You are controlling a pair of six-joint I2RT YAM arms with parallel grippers.
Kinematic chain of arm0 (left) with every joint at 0, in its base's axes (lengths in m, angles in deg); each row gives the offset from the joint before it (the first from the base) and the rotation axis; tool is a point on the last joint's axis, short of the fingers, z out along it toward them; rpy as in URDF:
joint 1: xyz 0 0 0.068 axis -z
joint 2: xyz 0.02 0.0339 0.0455 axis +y
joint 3: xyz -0.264 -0.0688 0 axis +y
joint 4: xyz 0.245 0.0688 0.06 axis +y
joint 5: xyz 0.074 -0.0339 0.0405 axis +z
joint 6: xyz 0.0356 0 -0.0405 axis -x
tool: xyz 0 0 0 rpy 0 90 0
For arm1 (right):
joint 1: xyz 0 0 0.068 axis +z
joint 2: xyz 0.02 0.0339 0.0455 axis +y
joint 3: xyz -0.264 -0.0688 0 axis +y
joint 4: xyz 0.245 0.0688 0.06 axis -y
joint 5: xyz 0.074 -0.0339 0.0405 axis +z
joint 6: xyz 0.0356 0 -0.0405 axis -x
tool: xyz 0 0 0 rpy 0 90 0
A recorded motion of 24 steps. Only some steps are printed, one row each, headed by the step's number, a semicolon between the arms.
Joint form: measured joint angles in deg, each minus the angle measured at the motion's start. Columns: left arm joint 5, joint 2, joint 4, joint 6, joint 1, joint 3; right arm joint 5, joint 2, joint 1, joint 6, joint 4, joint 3.
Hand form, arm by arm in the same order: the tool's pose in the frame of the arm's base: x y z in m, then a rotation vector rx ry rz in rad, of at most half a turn. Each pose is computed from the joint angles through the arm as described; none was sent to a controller.
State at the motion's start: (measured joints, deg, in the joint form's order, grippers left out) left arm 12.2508 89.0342 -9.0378 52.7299 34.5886 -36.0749; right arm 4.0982 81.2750 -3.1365 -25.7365 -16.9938 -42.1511
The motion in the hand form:
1: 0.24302 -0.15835 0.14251 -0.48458 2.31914 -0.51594; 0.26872 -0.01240 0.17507 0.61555 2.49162 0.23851
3: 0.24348 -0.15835 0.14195 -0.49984 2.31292 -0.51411; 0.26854 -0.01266 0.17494 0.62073 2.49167 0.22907
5: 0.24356 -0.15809 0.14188 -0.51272 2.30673 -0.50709; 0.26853 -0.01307 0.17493 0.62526 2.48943 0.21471
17: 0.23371 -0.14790 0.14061 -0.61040 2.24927 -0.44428; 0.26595 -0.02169 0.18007 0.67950 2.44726 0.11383
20: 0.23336 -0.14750 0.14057 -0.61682 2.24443 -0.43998; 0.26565 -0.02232 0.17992 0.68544 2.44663 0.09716
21: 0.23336 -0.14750 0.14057 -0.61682 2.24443 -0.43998; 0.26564 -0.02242 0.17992 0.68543 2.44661 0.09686
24: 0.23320 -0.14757 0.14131 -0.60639 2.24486 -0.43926; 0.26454 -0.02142 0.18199 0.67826 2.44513 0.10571
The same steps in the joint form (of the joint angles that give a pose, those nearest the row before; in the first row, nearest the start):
1: 0.07 0.13 -0.39 0.17 0.00 0.00; -0.20 0.09 -0.02 -0.04 -0.02 0.00
3: 0.50 0.33 -0.63 0.77 0.00 0.00; -0.63 0.09 -0.02 -0.13 -0.13 0.00
5: 1.11 0.35 -0.61 1.20 0.02 0.00; -1.29 0.09 -0.02 -0.15 -0.13 0.00
17: 6.32 -2.25 -0.59 4.37 0.09 2.91; -5.70 -1.22 -1.31 -0.35 -0.39 0.04
20: 6.71 -2.34 -0.61 4.59 0.11 3.02; -6.43 -1.22 -1.36 -0.35 -0.55 0.04
21: 6.71 -2.34 -0.61 4.59 0.11 3.02; -6.43 -1.22 -1.38 -0.33 -0.55 0.04
24: 6.64 -2.51 -0.59 4.11 0.13 3.02; -6.10 -1.79 -1.22 -0.28 -0.87 0.04

